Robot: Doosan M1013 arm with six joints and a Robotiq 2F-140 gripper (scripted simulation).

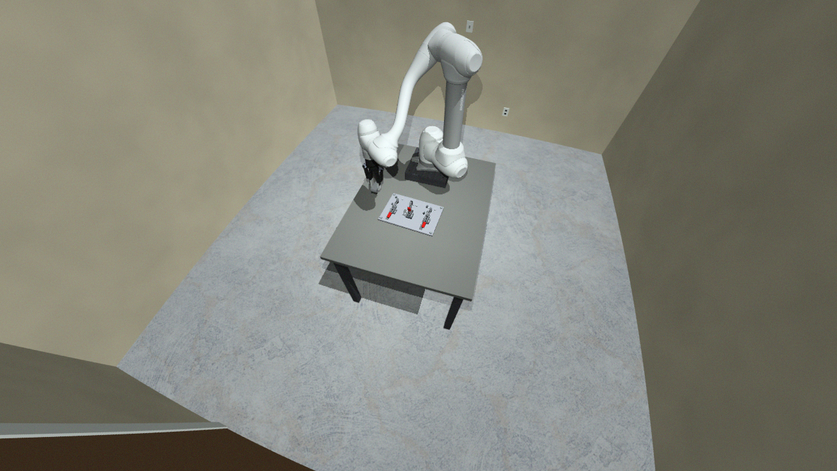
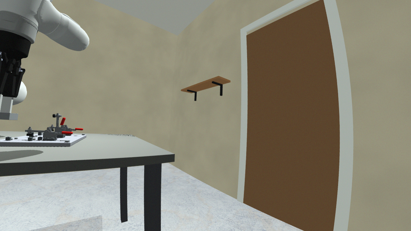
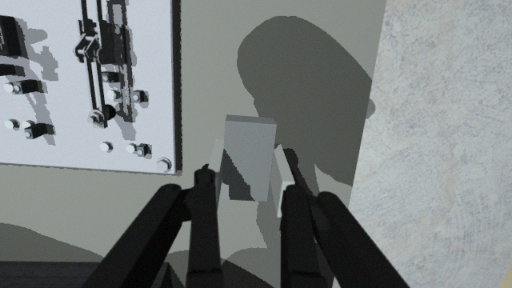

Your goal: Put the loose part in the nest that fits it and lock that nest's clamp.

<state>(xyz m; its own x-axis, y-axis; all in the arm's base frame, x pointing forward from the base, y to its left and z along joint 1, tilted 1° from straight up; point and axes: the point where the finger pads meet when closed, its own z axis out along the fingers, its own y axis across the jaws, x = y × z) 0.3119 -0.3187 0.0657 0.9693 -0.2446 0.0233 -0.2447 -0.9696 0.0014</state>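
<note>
Right now my hand is 24 cm to the right of the white fixture plate, 12 cm above it and 11 cm short of it. Also, from my hand: grey block part 3 cm below.
</note>
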